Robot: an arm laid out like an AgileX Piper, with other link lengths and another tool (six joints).
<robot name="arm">
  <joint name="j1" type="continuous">
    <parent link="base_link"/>
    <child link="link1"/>
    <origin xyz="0 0 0.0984" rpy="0 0 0"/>
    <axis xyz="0 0 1"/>
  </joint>
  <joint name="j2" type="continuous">
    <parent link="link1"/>
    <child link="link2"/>
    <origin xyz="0 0 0" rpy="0 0 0"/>
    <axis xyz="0 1 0"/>
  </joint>
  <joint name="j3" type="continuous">
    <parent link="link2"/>
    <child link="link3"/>
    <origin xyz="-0.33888 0 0.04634" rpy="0 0 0"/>
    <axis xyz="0 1 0"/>
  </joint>
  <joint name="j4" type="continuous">
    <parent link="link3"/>
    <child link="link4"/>
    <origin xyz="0.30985 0 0.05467" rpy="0 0 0"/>
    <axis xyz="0.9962 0 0.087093"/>
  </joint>
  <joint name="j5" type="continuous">
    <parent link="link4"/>
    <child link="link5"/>
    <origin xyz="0 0 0" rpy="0 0 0"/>
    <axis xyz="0 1 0"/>
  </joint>
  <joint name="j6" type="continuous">
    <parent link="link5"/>
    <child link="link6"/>
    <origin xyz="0.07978 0 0.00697" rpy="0 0 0"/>
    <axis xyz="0.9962 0 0.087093"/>
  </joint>
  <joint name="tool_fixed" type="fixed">
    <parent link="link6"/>
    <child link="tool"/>
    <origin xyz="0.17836 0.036 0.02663" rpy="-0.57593 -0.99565 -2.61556"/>
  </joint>
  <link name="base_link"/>
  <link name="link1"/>
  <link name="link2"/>
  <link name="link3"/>
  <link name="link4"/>
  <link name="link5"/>
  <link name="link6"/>
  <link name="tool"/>
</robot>
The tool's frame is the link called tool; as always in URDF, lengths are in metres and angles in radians. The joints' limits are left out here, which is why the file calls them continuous.
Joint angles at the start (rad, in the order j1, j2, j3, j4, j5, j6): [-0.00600 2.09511 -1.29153 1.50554 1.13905 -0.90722]
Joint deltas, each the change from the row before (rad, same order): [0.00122 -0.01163 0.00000 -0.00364 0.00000 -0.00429]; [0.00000 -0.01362 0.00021 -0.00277 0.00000 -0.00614]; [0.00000 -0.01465 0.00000 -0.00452 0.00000 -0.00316]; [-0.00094 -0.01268 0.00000 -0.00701 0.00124 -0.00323]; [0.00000 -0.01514 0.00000 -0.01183 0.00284 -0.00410]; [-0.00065 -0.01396 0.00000 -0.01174 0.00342 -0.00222]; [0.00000 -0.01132 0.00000 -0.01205 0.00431 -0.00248]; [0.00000 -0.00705 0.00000 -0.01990 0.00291 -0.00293]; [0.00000 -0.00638 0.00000 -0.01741 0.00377 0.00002]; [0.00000 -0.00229 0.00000 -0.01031 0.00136 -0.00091]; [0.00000 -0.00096 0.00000 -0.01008 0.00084 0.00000]
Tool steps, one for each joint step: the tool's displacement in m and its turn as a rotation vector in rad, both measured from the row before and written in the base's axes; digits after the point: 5 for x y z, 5 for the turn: [-0.00151 0.00077 0.00561 -0.00403 -0.01550 0.00496]; [-0.00134 0.00011 0.00675 -0.00393 -0.01895 0.00373]; [-0.00160 0.00010 0.00701 -0.00448 -0.01749 0.00386]; [-0.00196 -0.00027 0.00562 -0.00572 -0.01548 0.00541]; [-0.00349 0.00041 0.00615 -0.00890 -0.01855 0.01076]; [-0.00335 0.00006 0.00554 -0.00807 -0.01558 0.00982]; [-0.00360 0.00044 0.00412 -0.00798 -0.01303 0.01136]; [-0.00414 0.00027 0.00004 -0.01535 -0.00923 0.01488]; [-0.00378 0.00023 0.00026 -0.01212 -0.00573 0.01306]; [-0.00197 0.00003 -0.00075 -0.00793 -0.00284 0.00732]; [-0.00168 -0.00005 -0.00146 -0.00781 -0.00077 0.00643]
